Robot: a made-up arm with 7 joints. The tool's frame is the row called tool. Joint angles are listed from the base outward.
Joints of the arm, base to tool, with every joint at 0 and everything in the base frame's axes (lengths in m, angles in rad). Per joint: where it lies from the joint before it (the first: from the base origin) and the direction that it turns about. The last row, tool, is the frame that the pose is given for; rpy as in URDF.
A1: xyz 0.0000 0.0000 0.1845 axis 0 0 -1
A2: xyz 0.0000 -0.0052 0.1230 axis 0 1 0
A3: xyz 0.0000 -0.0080 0.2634 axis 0 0 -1
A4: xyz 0.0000 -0.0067 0.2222 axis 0 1 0
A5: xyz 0.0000 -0.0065 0.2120 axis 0 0 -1
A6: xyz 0.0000 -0.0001 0.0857 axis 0 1 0
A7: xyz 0.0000 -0.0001 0.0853 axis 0 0 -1
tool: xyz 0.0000 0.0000 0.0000 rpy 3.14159 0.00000 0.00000
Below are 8 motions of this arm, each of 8 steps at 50 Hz.
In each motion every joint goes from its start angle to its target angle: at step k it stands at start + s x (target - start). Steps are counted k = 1, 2, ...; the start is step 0. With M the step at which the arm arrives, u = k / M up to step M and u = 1 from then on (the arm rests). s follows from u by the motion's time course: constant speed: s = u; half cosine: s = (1 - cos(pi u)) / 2; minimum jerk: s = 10 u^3 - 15 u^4 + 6 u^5.
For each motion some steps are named. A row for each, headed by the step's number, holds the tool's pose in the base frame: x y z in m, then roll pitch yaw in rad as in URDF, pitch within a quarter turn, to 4 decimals.
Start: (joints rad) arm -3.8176 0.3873 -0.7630 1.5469 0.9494 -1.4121 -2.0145
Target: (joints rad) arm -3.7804 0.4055 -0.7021 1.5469 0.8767 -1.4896 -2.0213
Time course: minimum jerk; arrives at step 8
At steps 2, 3, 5, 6, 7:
2: -0.1478 -0.4231 0.7387 -2.4519 0.3952 0.5157
3: -0.1553 -0.4219 0.7375 -2.4649 0.3867 0.5003
5: -0.1749 -0.4183 0.7344 -2.4989 0.3650 0.4596
6: -0.1823 -0.4167 0.7332 -2.5118 0.3570 0.4439
7: -0.1861 -0.4159 0.7326 -2.5184 0.3529 0.4359

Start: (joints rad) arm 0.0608 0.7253 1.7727 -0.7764 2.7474 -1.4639 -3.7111
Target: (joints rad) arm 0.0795 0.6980 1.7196 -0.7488 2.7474 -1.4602 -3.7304
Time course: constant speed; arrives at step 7
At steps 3, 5, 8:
3: 0.5420 0.0998 0.8522 2.2378 0.9457 -1.8371
5: 0.5370 0.0959 0.8591 2.2536 0.9667 -1.8203
8: 0.5319 0.0921 0.8658 2.2706 0.9873 -1.8022

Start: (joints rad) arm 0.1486 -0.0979 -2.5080 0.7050 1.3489 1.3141 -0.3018
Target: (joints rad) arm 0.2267 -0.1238 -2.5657 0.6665 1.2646 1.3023 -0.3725
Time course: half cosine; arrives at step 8
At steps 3, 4, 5, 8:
3: -0.1652 0.2214 1.0089 1.7394 1.1174 -0.2758
4: -0.1676 0.2228 1.0086 1.7307 1.1367 -0.2732
5: -0.1701 0.2244 1.0083 1.7213 1.1561 -0.2714
8: -0.1740 0.2270 1.0078 1.7043 1.1874 -0.2704

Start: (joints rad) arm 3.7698 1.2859 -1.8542 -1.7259 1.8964 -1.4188 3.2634
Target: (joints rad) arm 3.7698 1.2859 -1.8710 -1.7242 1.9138 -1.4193 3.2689
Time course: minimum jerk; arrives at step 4
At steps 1, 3, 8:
1: -0.1716 0.5331 0.4154 -2.9998 -0.4531 -2.4214
3: -0.1740 0.5345 0.4114 -2.9807 -0.4623 -2.4243
8: -0.1743 0.5346 0.4109 -2.9782 -0.4635 -2.4247

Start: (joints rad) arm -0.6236 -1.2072 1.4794 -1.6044 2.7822 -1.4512 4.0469
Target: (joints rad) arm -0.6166 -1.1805 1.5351 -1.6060 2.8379 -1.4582 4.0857
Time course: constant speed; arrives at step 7
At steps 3, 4, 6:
3: -0.5948 -0.0597 0.5051 -2.4048 0.5377 -1.6865
4: -0.5937 -0.0584 0.5089 -2.4100 0.5500 -1.6955
6: -0.5916 -0.0558 0.5163 -2.4208 0.5744 -1.7142

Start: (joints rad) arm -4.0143 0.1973 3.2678 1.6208 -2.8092 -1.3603 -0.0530
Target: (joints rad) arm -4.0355 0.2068 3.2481 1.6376 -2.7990 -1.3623 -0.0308
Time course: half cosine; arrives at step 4
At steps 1, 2, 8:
1: 0.1913 0.1277 0.7500 -0.3084 -0.3600 0.7685
2: 0.1880 0.1294 0.7490 -0.3160 -0.3544 0.7919
8: 0.1834 0.1317 0.7476 -0.3266 -0.3463 0.8248

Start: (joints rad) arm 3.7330 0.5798 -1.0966 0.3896 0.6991 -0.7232 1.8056
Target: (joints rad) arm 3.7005 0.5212 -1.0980 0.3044 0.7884 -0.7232 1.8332
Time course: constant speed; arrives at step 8
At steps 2, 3, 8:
2: -0.4319 0.1912 1.0047 3.0698 -0.0111 1.2179
3: -0.4259 0.1883 1.0099 3.0854 -0.0137 1.2055
8: -0.3944 0.1741 1.0341 -3.1204 -0.0205 1.1426

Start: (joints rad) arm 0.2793 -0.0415 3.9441 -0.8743 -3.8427 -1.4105 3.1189
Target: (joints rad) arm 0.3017 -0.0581 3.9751 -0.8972 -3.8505 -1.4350 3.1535
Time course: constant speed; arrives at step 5
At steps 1, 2, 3, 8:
1: 0.0192 -0.1987 1.0449 2.4834 0.6137 2.1641
2: 0.0151 -0.1992 1.0440 2.4726 0.6113 2.1415
3: 0.0109 -0.1997 1.0429 2.4617 0.6087 2.1189
8: 0.0026 -0.2006 1.0409 2.4402 0.6029 2.0738

